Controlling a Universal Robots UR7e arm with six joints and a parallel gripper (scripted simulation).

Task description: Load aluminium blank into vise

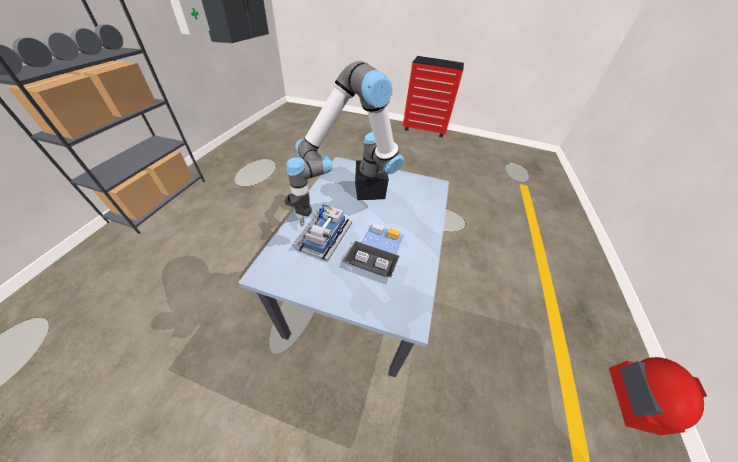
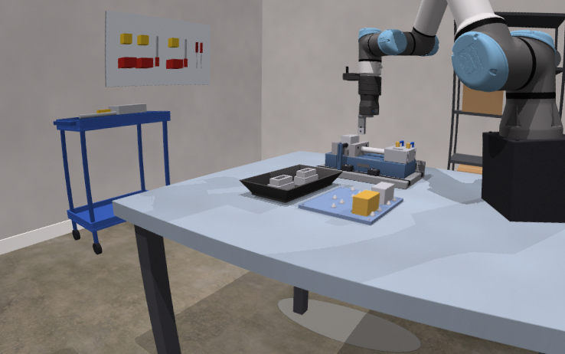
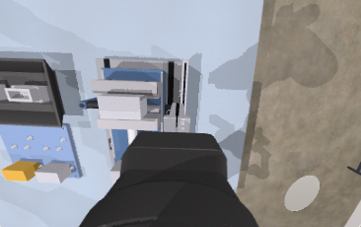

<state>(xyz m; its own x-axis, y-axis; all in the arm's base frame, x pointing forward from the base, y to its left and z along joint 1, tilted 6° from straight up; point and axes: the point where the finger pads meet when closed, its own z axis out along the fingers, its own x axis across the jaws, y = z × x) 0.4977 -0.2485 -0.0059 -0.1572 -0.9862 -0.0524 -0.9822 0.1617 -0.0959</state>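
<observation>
Right now my hand is 90 mm to the right of the vise, 90 mm above it and 60 mm past it. Also, from my hand: brass blank 450 mm to the left, 150 mm behind, 110 mm below.
</observation>
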